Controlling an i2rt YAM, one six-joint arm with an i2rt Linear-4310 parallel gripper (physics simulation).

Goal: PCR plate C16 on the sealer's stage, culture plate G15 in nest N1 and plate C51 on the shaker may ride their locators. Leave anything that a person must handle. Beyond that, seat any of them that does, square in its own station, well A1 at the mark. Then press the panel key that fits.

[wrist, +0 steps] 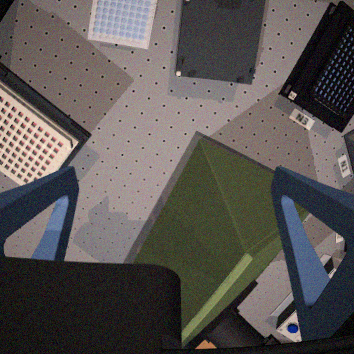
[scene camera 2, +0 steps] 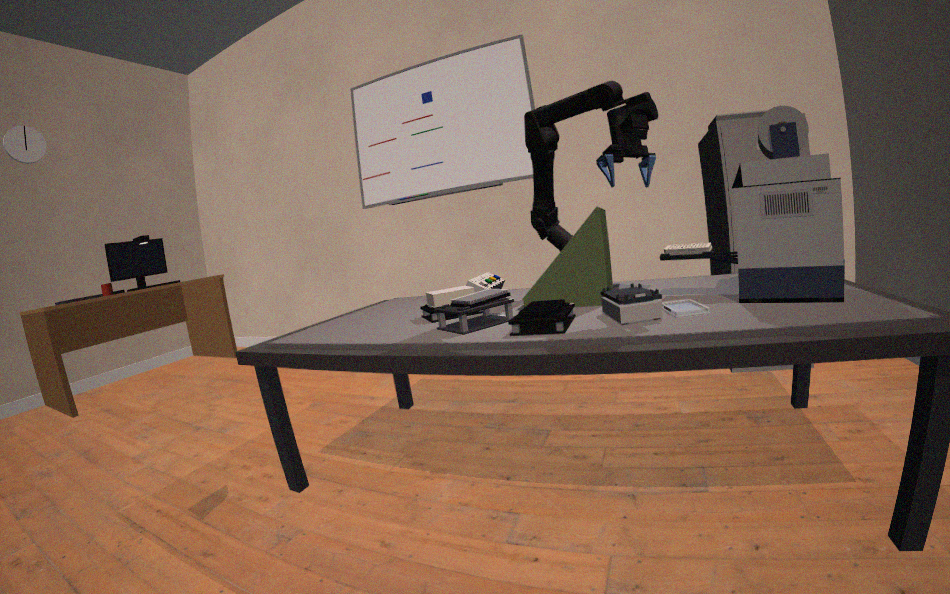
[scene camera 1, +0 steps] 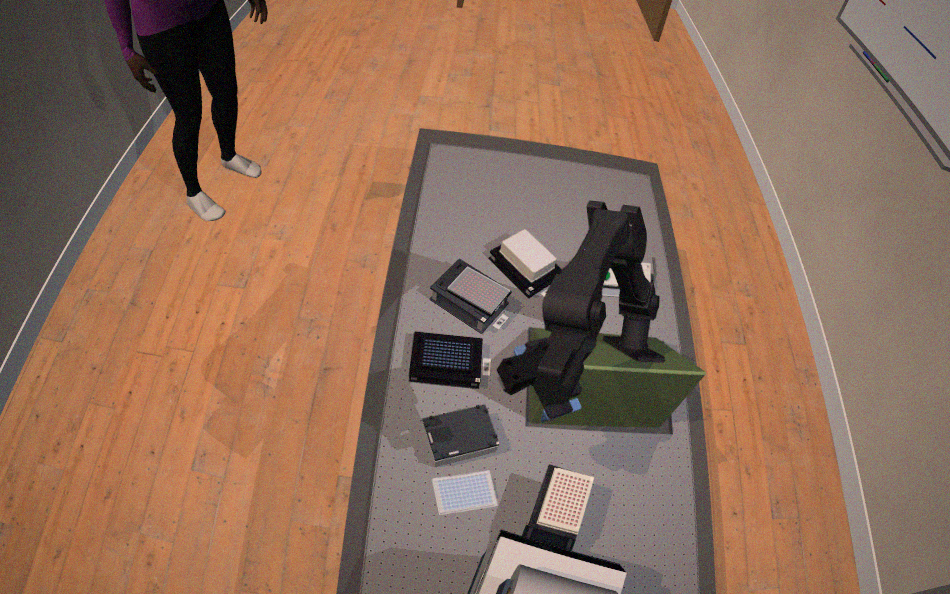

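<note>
My gripper (scene camera 1: 547,376) (scene camera 2: 629,185) (wrist: 174,177) is open and empty, high over the green wedge. A cream plate with reddish wells (scene camera 1: 567,498) (scene camera 2: 686,247) (wrist: 27,137) lies on the sealer's stage (scene camera 1: 552,537). A pinkish plate (scene camera 1: 479,289) lies on nest N1 (scene camera 1: 441,285); the N1 label (wrist: 343,166) shows in the wrist view. The shaker (scene camera 1: 460,434) (scene camera 2: 632,308) (wrist: 220,40) has a bare top. A pale blue-welled plate (scene camera 1: 464,491) (scene camera 2: 686,307) (wrist: 122,20) lies on the table beside it. Plate codes, A1 corners and exact seating are too small to tell.
The green wedge (scene camera 1: 616,399) (scene camera 2: 581,266) (wrist: 190,200) stands below the arm. Nest N3 (scene camera 2: 542,316) (wrist: 310,70) holds a dark plate (scene camera 1: 446,353). A white block (scene camera 1: 528,253) sits on another nest. The key panel (scene camera 2: 486,281) is behind the arm. The sealer (scene camera 2: 791,231) stands opposite.
</note>
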